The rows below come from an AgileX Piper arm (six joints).
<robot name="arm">
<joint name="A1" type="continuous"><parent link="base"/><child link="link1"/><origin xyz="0 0 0.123"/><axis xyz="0 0 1"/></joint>
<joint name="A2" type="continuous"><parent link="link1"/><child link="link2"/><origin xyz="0 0 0"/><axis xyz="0 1 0"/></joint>
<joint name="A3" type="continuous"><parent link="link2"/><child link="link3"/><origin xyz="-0.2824 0 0.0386"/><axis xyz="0 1 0"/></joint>
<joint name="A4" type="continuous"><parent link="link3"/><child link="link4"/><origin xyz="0.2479 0 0.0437"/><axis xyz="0.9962 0 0.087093"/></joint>
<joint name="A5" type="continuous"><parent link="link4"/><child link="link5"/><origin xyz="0 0 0"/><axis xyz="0 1 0"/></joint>
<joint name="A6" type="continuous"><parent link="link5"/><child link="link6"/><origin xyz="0.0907 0 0.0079"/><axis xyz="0.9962 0 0.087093"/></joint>
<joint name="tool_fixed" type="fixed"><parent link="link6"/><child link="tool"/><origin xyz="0 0 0" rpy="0 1.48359 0"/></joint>
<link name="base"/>
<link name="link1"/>
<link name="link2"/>
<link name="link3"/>
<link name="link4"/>
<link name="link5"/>
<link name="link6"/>
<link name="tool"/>
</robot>
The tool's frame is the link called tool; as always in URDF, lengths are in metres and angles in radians. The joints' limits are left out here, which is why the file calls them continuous.
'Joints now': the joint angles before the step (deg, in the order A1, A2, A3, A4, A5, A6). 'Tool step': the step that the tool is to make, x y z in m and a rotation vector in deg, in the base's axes. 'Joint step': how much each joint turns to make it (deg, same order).
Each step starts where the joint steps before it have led.
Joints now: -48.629, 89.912, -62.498, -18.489, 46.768, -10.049
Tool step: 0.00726, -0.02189, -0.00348, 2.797, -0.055, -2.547
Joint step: -1.952, 4.996, -5.646, 2.793, 2.580, -1.272
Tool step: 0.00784, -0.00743, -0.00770, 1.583, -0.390, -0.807
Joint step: -0.030, 2.790, -1.977, 1.352, 0.216, 0.232
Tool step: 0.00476, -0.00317, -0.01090, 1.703, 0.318, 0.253
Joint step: 0.054, 2.092, -0.420, 1.084, -0.272, -0.610
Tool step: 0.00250, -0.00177, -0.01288, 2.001, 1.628, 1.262
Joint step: 0.041, 2.045, 0.022, 0.517, 0.250, -1.576
